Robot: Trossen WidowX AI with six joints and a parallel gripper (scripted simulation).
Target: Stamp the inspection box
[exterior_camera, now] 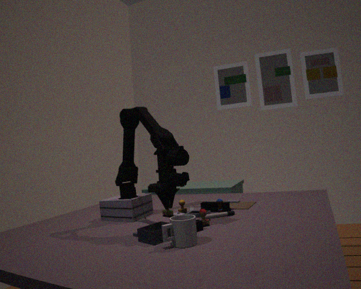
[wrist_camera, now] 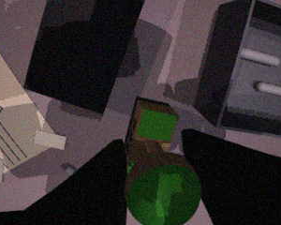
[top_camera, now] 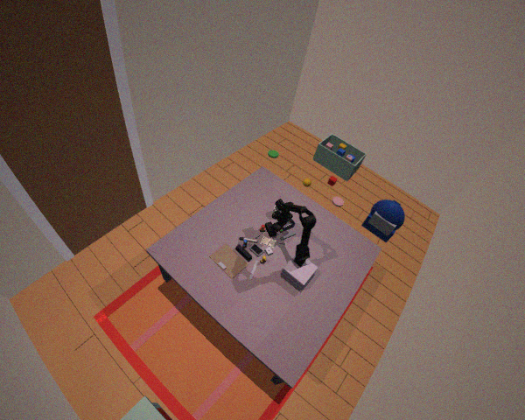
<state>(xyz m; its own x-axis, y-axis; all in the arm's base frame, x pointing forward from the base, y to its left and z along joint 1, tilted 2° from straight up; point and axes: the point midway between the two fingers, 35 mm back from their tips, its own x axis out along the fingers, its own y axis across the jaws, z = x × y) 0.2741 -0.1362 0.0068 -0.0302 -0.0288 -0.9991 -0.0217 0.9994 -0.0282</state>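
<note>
The dark ink pad is 2 cm ahead of my gripper tip, 23 cm to the left of it and 8 cm below it. Also, from my gripper tip: red-knobbed stamp (11 cm ahead, 7 cm to the left, 6 cm below); green-knobbed PASS stamp (1 cm behind, 1 cm below); card (1 cm ahead, 12 cm to the left, 8 cm below).
</note>
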